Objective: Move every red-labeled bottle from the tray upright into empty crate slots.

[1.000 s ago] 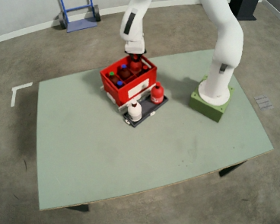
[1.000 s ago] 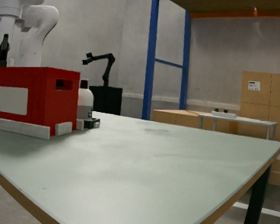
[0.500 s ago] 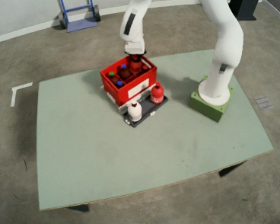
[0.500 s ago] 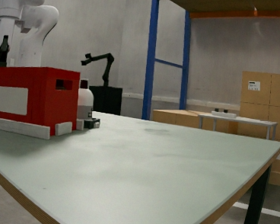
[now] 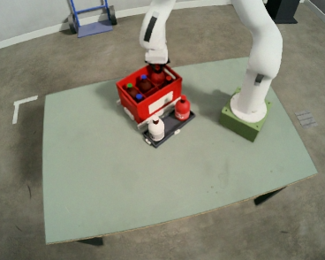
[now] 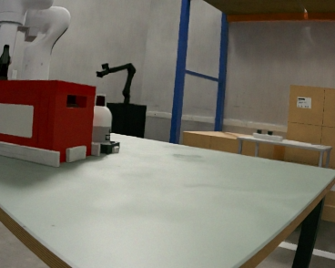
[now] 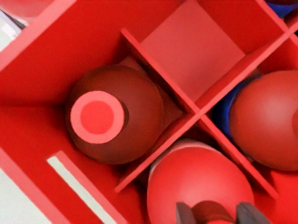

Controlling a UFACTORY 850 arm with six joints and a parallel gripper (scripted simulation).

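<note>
My hand is 6 cm short of the red crate, 8 cm to the right of it and 8 cm above it. Also, from my hand: white bottle (6 cm ahead, 30 cm to the left, 8 cm below); dark grey tray (1 cm behind, 25 cm to the left, 16 cm below); red-capped bottle (9 cm behind, 21 cm to the left, 8 cm below).
</note>
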